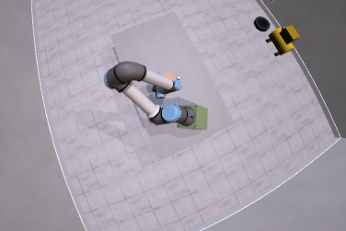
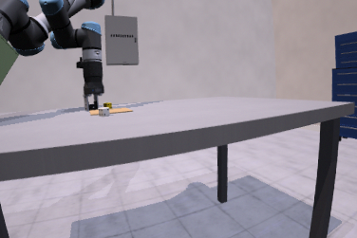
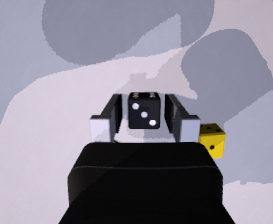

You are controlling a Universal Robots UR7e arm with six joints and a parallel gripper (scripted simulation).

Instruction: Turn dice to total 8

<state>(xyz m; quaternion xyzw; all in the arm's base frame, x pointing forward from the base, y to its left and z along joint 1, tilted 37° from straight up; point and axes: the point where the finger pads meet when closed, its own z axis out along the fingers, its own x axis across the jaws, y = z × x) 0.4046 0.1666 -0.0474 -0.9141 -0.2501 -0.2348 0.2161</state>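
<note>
The mat lies 7 cm ahead of my hand, 11 cm to the right of it and 2 cm below it. Round my hand: white die 5 cm ahead, 22 cm to the right, 1 cm below; yellow die 6 cm ahead, 1 cm to the left, 1 cm below.
</note>
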